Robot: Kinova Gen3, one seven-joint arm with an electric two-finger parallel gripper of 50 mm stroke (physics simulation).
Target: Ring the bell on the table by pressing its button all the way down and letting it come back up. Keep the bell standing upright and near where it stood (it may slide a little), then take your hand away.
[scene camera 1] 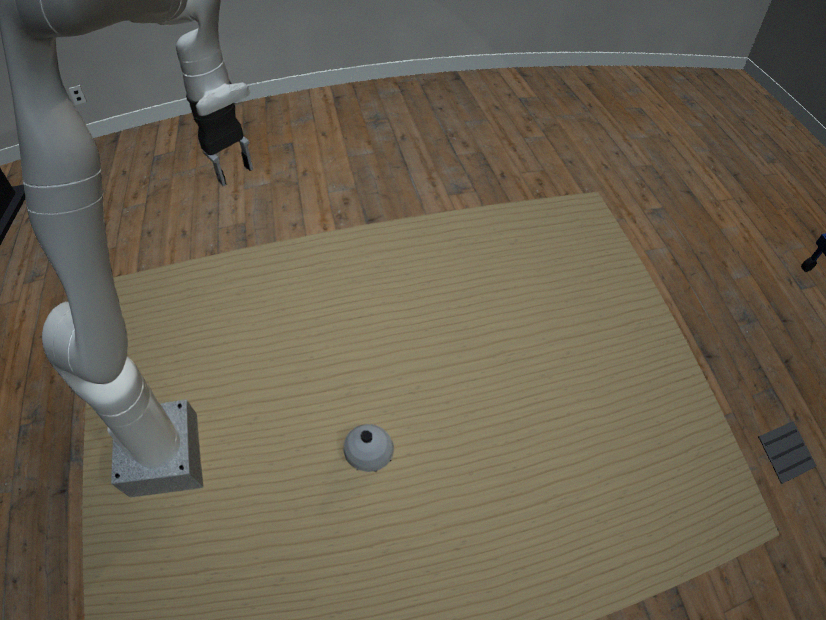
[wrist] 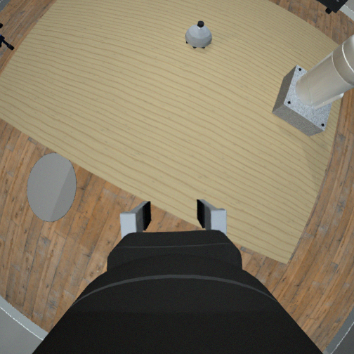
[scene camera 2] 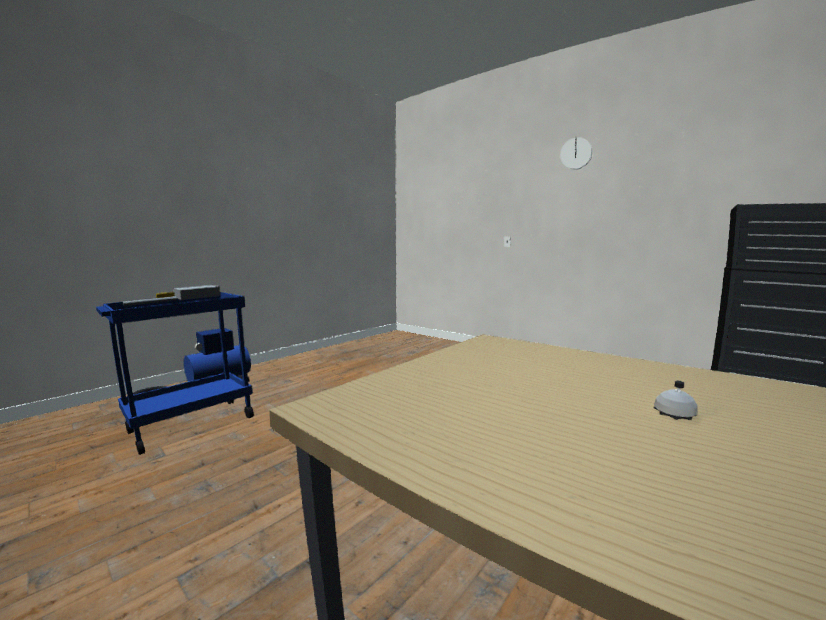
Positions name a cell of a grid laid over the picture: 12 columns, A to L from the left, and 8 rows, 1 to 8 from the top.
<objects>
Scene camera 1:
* my gripper: D3
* grey dome bell: F6
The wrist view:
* my gripper: F5
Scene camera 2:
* grey dome bell: J6
</objects>
